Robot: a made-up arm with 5 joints. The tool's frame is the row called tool.
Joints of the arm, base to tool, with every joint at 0 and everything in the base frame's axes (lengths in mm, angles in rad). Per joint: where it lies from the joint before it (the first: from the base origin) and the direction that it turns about. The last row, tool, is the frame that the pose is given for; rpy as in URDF.
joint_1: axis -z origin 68 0 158
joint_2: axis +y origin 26 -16 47
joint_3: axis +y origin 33 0 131
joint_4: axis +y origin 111 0 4
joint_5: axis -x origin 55 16 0
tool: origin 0 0 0 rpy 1.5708 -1.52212 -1.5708
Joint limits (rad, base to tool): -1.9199..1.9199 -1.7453..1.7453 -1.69..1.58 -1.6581..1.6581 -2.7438..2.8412
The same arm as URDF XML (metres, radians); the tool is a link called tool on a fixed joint. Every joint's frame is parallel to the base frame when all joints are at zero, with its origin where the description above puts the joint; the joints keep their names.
<robot name="arm">
<joint name="joint_1" type="revolute"><parent link="base_link"/><child link="link1"/><origin xyz="0.068 0 0.158" rpy="0 0 0"/><axis xyz="0 0 -1"/><limit lower="-1.9199" upper="1.9199"/></joint>
<joint name="joint_2" type="revolute"><parent link="link1"/><child link="link2"/><origin xyz="0.026 -0.016 0.047" rpy="0 0 0"/><axis xyz="0 1 0"/><limit lower="-1.7453" upper="1.7453"/></joint>
<joint name="joint_3" type="revolute"><parent link="link2"/><child link="link3"/><origin xyz="0.033 0 0.131" rpy="0 0 0"/><axis xyz="0 1 0"/><limit lower="-1.69" upper="1.58"/></joint>
<joint name="joint_4" type="revolute"><parent link="link3"/><child link="link4"/><origin xyz="0.111 0 0.004" rpy="0 0 0"/><axis xyz="0 1 0"/><limit lower="-1.6581" upper="1.6581"/></joint>
<joint name="joint_5" type="revolute"><parent link="link4"/><child link="link5"/><origin xyz="0.055 0.016 0" rpy="0 0 0"/><axis xyz="-1 0 0"/><limit lower="-2.7438" upper="2.8412"/></joint>
<joint name="tool_joint" type="fixed"><parent link="link5"/><child link="tool"/><origin xyz="0 0 0" rpy="1.5708 -1.5221 -1.5708"/></joint>
<link name="base_link"/>
<link name="link1"/>
<link name="link2"/>
<link name="link3"/>
<link name="link4"/>
<link name="link5"/>
<link name="tool"/>
</robot>

